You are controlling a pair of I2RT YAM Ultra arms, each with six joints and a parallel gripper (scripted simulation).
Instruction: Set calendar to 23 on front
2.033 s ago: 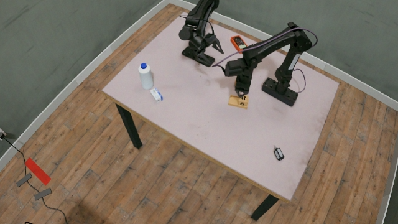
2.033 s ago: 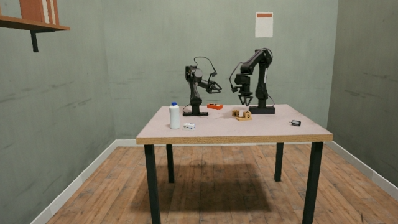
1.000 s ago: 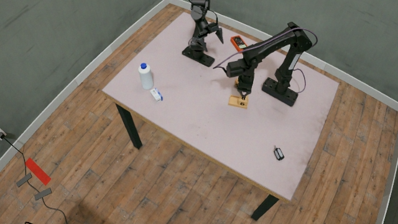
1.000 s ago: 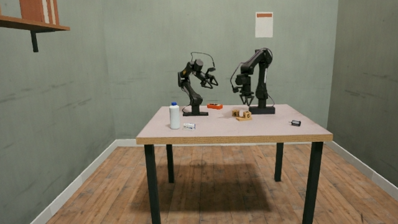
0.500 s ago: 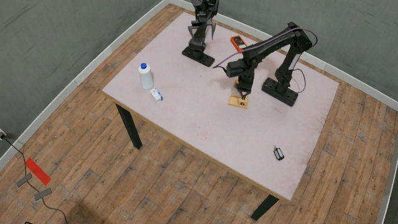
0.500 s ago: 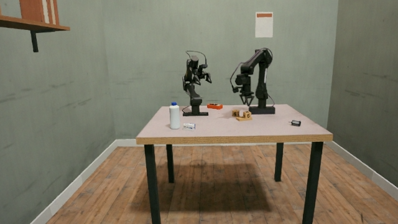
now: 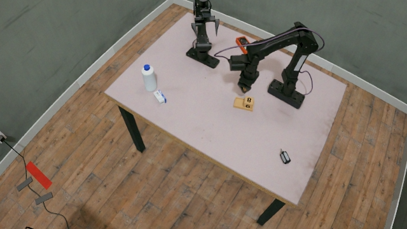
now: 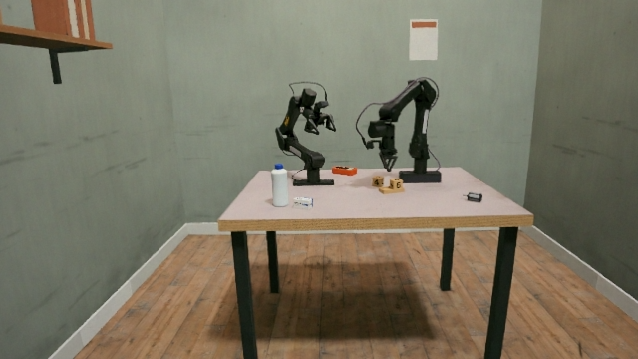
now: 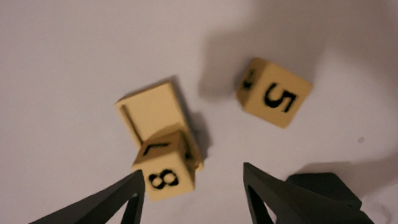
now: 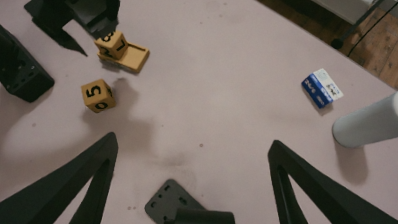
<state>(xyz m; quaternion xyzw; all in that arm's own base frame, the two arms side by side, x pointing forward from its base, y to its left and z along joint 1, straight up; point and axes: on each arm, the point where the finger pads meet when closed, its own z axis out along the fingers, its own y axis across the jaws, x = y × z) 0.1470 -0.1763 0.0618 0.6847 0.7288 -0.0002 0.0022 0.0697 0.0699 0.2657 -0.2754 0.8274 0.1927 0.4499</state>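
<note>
Now: left hand 4 cm short of the wooden tray, 1 cm to the right of it and 9 cm above it. From my left hand the other things lie so: number cube: 3 cm ahead, 4 cm to the left, 7 cm below; then white bottle: 19 cm ahead, 47 cm to the right, 2 cm below; then black object: 20 cm ahead, 32 cm to the left, 8 cm below.
</note>
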